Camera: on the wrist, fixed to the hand. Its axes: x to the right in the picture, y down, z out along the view.
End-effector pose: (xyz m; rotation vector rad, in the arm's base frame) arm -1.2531 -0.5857 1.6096 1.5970 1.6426 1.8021
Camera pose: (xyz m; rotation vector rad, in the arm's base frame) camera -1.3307 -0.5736 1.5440 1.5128 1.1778 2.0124
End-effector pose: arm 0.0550 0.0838 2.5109 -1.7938 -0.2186 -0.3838
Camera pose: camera 0.0196 0.0685 2.6057 -2.1486 -0.0655 -0.3890
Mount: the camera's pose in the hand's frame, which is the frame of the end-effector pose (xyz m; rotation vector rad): 0.0031 -0.0939 -0.0405 -0.3624 0.0104 0.0862
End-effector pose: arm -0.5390 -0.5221 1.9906 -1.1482 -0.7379 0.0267
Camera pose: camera -0.5468 -0.5949 2.0620 -1.5243 -0.7004 -0.0424
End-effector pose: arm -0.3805 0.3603 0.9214 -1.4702 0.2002 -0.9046
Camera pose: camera -0.4414 0.3416 1.0015 -1.7758 0.4505 -0.8349
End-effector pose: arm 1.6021 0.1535 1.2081 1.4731 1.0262 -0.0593
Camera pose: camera 1.5259 0.1720 1.1424 1.1848 0.9249 0.1877
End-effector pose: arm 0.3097 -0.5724 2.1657 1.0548 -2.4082 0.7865
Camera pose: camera 0.3842 -0.6009 2.2298 0.8053 -2.4753 0.3573
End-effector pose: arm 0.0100 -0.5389 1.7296 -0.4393 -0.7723 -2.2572
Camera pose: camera -0.0625 -0.5122 1.6625 -0.6159 -0.3284 -2.3181
